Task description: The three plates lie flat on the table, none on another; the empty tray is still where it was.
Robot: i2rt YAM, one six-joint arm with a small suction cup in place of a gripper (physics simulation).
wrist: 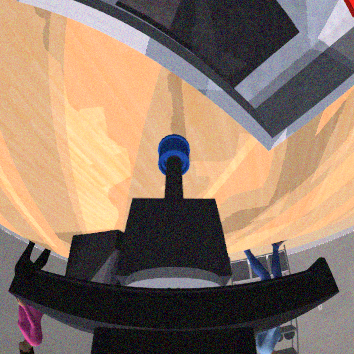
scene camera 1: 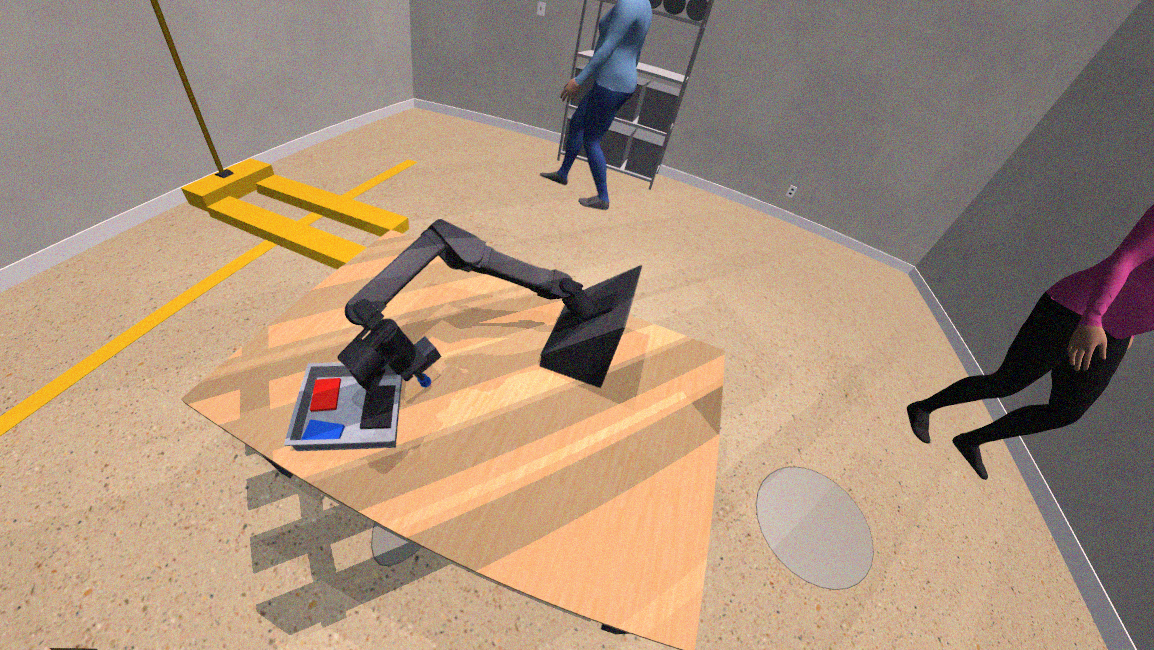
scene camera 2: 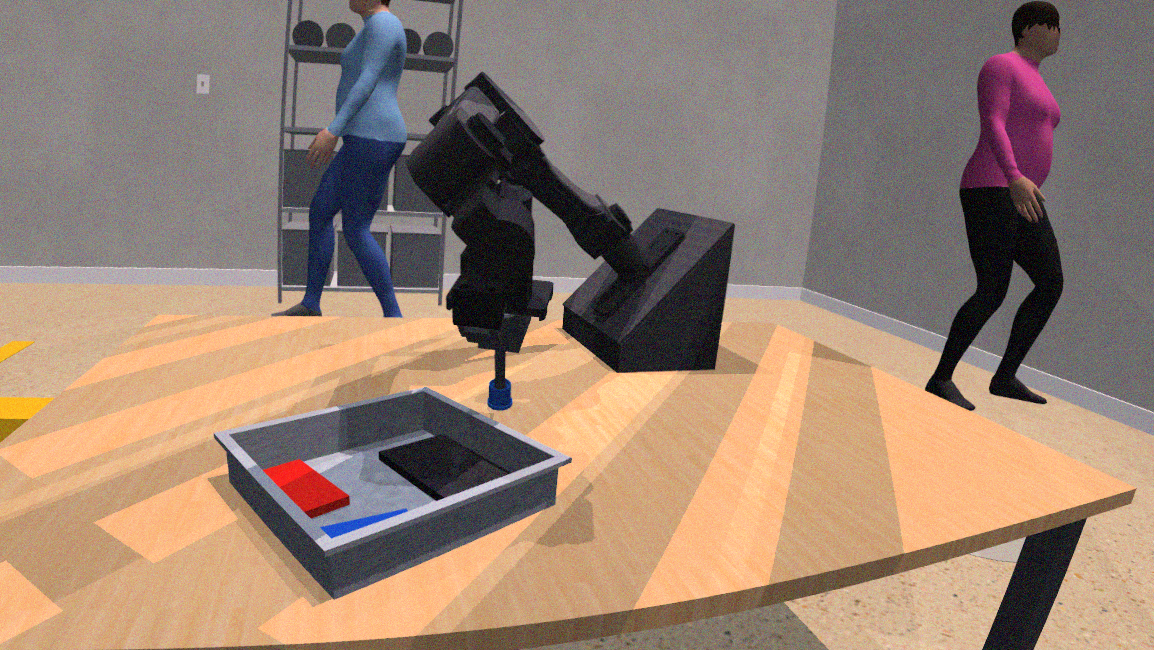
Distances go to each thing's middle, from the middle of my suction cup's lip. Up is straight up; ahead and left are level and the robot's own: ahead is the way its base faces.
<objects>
I see the black plate [scene camera 2: 439,466] 90 mm ahead of my suction cup, 80 mm to the right of it and 40 mm below it. The rest, counted from my suction cup: red plate [scene camera 2: 315,495] 120 mm ahead, 230 mm to the right, 40 mm below; then grey tray [scene camera 1: 351,398] 130 mm ahead, 140 mm to the right, 20 mm below.
</objects>
